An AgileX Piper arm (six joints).
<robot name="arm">
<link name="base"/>
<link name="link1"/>
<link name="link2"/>
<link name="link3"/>
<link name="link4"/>
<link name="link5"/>
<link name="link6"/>
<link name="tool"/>
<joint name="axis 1" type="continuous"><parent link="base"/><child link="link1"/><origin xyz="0 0 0.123" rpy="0 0 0"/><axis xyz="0 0 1"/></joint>
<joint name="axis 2" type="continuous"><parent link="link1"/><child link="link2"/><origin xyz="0 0 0" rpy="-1.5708 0 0"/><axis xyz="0 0 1"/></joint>
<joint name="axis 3" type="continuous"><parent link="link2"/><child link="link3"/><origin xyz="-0.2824 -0.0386 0" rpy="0 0 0"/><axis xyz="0 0 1"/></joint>
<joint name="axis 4" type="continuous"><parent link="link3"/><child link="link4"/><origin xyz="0.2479 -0.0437 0" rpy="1.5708 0 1.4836"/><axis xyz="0 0 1"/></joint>
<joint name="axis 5" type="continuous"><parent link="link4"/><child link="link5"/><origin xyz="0 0 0" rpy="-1.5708 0 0"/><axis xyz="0 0 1"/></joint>
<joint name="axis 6" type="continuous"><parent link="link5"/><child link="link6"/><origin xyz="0 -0.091 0" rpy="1.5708 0 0"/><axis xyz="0 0 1"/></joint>
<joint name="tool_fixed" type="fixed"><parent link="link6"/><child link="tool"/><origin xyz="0 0 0" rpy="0 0 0"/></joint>
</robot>
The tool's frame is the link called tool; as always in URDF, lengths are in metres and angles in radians. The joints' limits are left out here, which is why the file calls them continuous.
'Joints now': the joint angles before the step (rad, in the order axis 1, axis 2, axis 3, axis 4, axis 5, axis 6). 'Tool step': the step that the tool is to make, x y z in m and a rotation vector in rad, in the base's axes. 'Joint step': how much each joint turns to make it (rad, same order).
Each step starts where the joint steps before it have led.
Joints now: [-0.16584 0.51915 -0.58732 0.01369 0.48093 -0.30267]
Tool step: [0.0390 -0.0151 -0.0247 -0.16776 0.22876 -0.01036]
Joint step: [-0.00051 0.20981 0.00021 -0.20439 -0.01139 0.00136]
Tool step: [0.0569 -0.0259 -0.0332 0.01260 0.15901 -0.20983]
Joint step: [0.00011 0.32633 -0.04746 -0.46548 -0.02354 0.54631]
